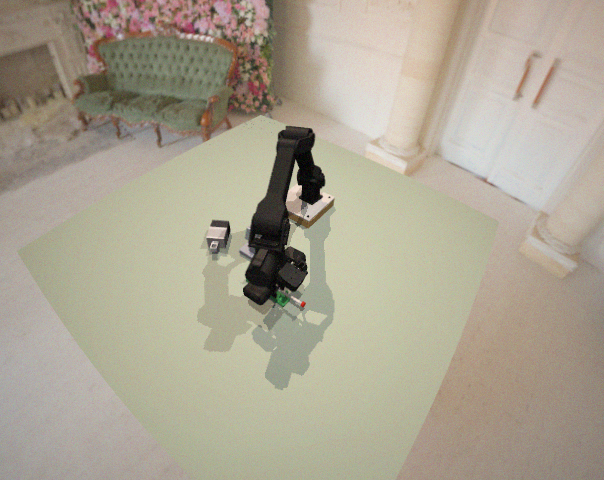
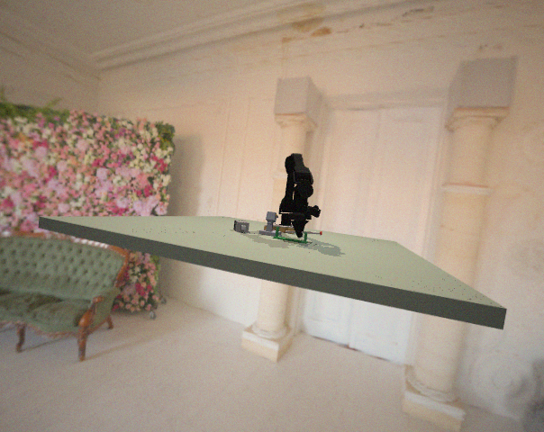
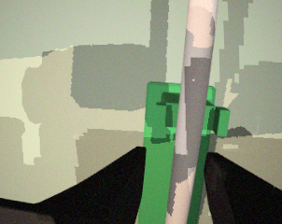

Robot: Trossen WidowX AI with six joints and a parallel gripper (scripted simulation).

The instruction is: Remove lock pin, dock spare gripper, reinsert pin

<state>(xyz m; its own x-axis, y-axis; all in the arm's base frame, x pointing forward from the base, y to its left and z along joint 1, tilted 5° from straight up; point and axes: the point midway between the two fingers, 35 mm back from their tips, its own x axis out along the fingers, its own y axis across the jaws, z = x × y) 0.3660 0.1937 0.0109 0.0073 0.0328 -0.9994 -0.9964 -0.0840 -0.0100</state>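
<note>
My gripper tip is 40 mm to the left of the green rack and 10 mm below it. Round my gripper tip: grey mount: 170 mm to the right, 80 mm behind, 30 mm above; then spare gripper: 280 mm to the right, 10 mm behind.
</note>
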